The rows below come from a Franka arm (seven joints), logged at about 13 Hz.
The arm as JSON. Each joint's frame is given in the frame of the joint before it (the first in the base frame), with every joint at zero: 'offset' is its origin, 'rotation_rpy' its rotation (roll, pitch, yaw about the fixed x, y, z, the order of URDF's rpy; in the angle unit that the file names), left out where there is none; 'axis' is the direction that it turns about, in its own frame. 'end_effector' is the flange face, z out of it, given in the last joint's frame.
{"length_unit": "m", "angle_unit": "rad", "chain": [
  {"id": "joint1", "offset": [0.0, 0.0, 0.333], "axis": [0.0, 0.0, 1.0]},
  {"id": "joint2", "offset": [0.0, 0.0, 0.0], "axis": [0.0, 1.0, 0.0]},
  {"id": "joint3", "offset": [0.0, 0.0, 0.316], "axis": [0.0, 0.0, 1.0]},
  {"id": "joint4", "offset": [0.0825, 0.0, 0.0], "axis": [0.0, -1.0, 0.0]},
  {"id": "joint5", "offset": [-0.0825, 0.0, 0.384], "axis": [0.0, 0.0, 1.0]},
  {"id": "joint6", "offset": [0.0, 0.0, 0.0], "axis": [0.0, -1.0, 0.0]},
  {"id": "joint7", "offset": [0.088, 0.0, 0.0], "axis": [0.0, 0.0, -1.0]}
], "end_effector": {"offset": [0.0, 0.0, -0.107], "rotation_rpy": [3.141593, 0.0, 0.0]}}
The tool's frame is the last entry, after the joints.
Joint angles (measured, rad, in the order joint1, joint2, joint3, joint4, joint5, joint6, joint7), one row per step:
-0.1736, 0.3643, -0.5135, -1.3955, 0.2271, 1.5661, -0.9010
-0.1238, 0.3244, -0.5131, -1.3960, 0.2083, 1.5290, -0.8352
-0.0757, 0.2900, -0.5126, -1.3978, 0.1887, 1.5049, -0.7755
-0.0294, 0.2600, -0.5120, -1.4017, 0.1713, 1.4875, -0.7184
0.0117, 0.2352, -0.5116, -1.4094, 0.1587, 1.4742, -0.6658
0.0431, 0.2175, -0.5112, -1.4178, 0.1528, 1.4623, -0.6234
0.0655, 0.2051, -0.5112, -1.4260, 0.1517, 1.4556, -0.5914
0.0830, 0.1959, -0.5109, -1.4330, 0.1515, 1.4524, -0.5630
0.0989, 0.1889, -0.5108, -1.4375, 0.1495, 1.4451, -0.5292
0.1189, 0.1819, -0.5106, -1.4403, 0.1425, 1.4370, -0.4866
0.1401, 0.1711, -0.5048, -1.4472, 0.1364, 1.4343, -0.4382
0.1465, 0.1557, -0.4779, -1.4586, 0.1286, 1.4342, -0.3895
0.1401, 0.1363, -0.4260, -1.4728, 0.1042, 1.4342, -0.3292
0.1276, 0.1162, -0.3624, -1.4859, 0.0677, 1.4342, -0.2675
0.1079, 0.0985, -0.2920, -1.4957, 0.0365, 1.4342, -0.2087
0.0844, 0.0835, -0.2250, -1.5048, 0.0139, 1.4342, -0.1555
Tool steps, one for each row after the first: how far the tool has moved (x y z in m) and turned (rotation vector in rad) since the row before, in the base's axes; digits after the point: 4 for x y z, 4 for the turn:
0.0046, 0.0296, 0.0204, -0.0031, 0.0101, -0.0107
0.0040, 0.0272, 0.0171, -0.0101, 0.0055, -0.0076
0.0033, 0.0256, 0.0138, -0.0104, 0.0038, -0.0081
0.0022, 0.0224, 0.0092, -0.0061, 0.0053, -0.0102
0.0011, 0.0174, 0.0050, 0.0001, 0.0075, -0.0103
0.0006, 0.0124, 0.0025, 0.0026, 0.0049, -0.0097
0.0007, 0.0097, 0.0015, 0.0016, 0.0033, -0.0107
0.0003, 0.0088, 0.0012, -0.0004, 0.0084, -0.0173
0.0007, 0.0107, 0.0019, -0.0068, 0.0106, -0.0214
0.0012, 0.0138, 0.0021, -0.0061, 0.0058, -0.0211
0.0007, 0.0158, 0.0019, -0.0035, 0.0040, -0.0157
0.0003, 0.0197, 0.0021, -0.0171, 0.0087, -0.0147
-0.0003, 0.0214, 0.0031, -0.0303, 0.0079, -0.0100
-0.0004, 0.0220, 0.0038, -0.0278, 0.0023, -0.0074
-0.0011, 0.0196, 0.0033, -0.0214, -0.0003, -0.0092

